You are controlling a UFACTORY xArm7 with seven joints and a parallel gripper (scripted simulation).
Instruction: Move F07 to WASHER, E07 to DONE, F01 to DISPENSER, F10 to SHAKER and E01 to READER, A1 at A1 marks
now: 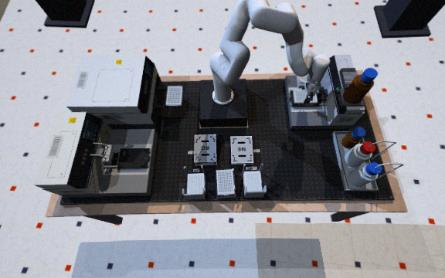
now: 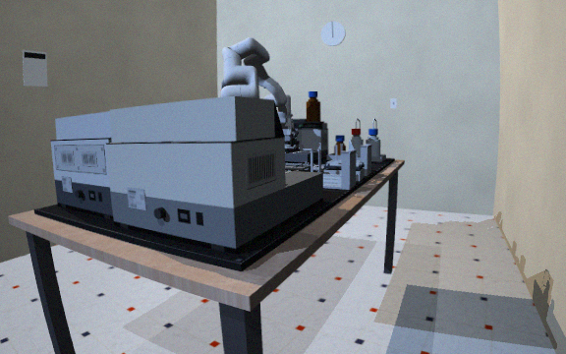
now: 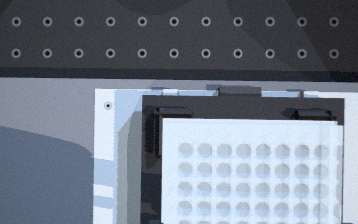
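My gripper is now 10 mm above the white well plate. Also, from my hand: DONE label: 420 mm ahead, 310 mm to the right, 100 mm below; brown bottle: 190 mm above, 180 mm to the left, 100 mm ahead.
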